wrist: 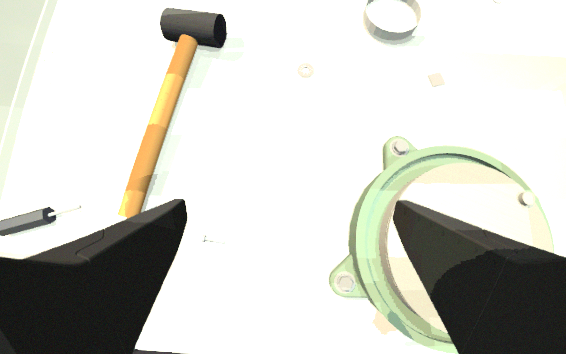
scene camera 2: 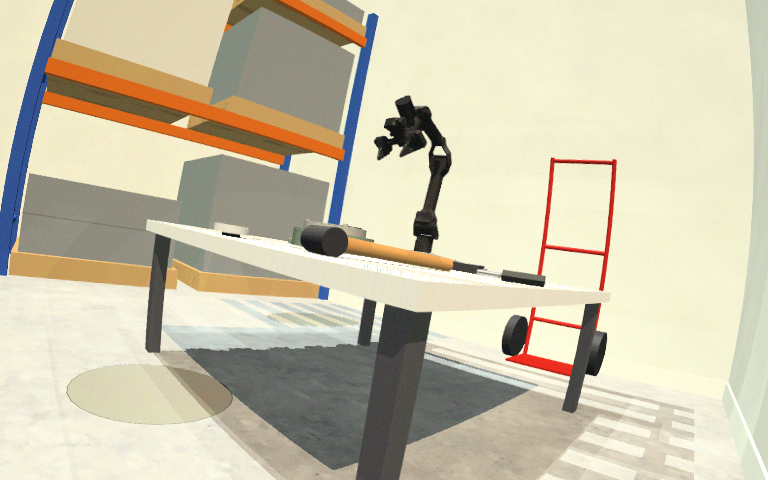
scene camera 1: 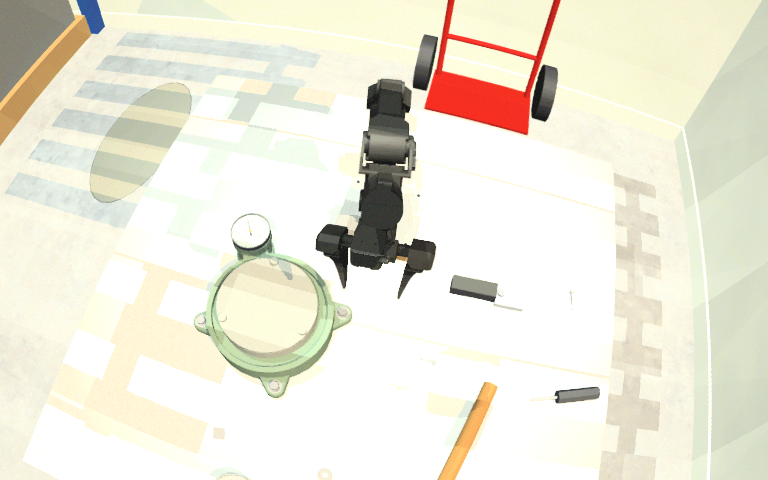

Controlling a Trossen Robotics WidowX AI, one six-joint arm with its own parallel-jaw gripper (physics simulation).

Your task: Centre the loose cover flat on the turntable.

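Places are measured from the arm's base along level axes (x back, y down, z right), in metres.
Where they show: gripper, fingertip midpoint: [wrist: 291, 209] [scene camera 2: 388, 158] [scene camera 1: 371, 293].
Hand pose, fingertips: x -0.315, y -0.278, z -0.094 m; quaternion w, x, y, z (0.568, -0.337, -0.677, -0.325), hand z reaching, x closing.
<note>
Things, the pixels of their top centre, and the offset from my fingertips. "spot": a spot on its surface instead.
- round green housing, surface spot: [wrist: 367, 235] spot: dx +0.000, dy +0.269, dz +0.101 m
- pale disc, middle of its top: [wrist: 477, 247] [scene camera 1: 265, 301] [scene camera 2: 335, 223] dx +0.001, dy +0.223, dz +0.229 m
- dial gauge, surface spot: [scene camera 1: 250, 230] spot: dx +0.146, dy +0.216, dz +0.338 m
- mallet, middle of its top: [wrist: 153, 96] [scene camera 1: 457, 462] [scene camera 2: 390, 237] dx -0.178, dy +0.257, dz -0.262 m
- screwdriver, middle of its top: [scene camera 1: 567, 394] [wrist: 32, 217] [scene camera 2: 511, 270] dx +0.051, dy +0.290, dz -0.467 m
- black-handled tool, middle of its top: [scene camera 1: 490, 288] [scene camera 2: 477, 264] dx +0.249, dy +0.289, dz -0.215 m
- washer, middle of its top: [wrist: 305, 69] [scene camera 1: 324, 475] dx -0.290, dy +0.317, dz -0.018 m
- small square, surface spot: [scene camera 1: 219, 433] [wrist: 435, 79] spot: dx -0.298, dy +0.316, dz +0.225 m
A round green housing [scene camera 1: 330, 316] [wrist: 367, 235] with bolted lugs stands on the table. A pale disc [scene camera 1: 266, 305] [wrist: 465, 200] with small pegs lies inside its rim; I take it for the turntable. A shallow round pale piece with a grey rim [scene camera 1: 231, 477] [scene camera 2: 231, 228] [wrist: 391, 35], perhaps the loose cover, lies near the table's edge, cut off in scene camera 1 and the wrist view. My gripper [scene camera 1: 371, 292] [scene camera 2: 391, 156] [wrist: 291, 209] is open and empty, high above the table. In scene camera 1 it appears right of the housing.
A dial gauge [scene camera 1: 250, 230] joins the housing. A mallet [scene camera 1: 467, 433] [scene camera 2: 324, 240] [wrist: 193, 27], a screwdriver [scene camera 1: 577, 394] [scene camera 2: 523, 277] [wrist: 25, 222], a black-handled tool [scene camera 1: 473, 288], a washer [wrist: 299, 70] and a small square [scene camera 1: 219, 433] [wrist: 436, 79] lie on the table.
</note>
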